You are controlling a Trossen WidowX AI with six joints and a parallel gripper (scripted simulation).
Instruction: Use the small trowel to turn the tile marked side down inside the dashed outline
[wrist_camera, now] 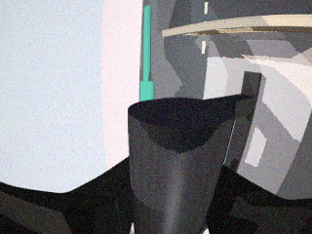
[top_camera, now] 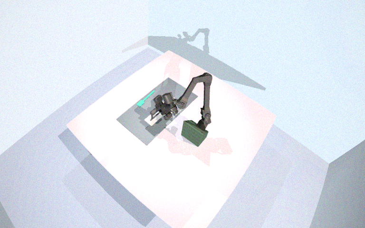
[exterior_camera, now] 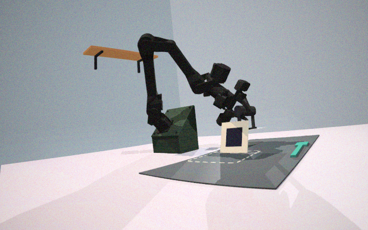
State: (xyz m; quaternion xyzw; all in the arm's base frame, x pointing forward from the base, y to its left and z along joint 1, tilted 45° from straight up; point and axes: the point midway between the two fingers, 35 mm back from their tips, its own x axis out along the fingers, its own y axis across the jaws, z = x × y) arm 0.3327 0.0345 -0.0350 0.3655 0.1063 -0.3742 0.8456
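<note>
My gripper tip is now 9 cm to the left of the white tile, 6 cm above it and 3 cm past it. From my gripper tip the other things lie so: grey mat 13 cm below, 8 cm to the right, 4 cm ahead; teal t-shaped tool 18 cm ahead, 11 cm below, 7 cm to the right.
</note>
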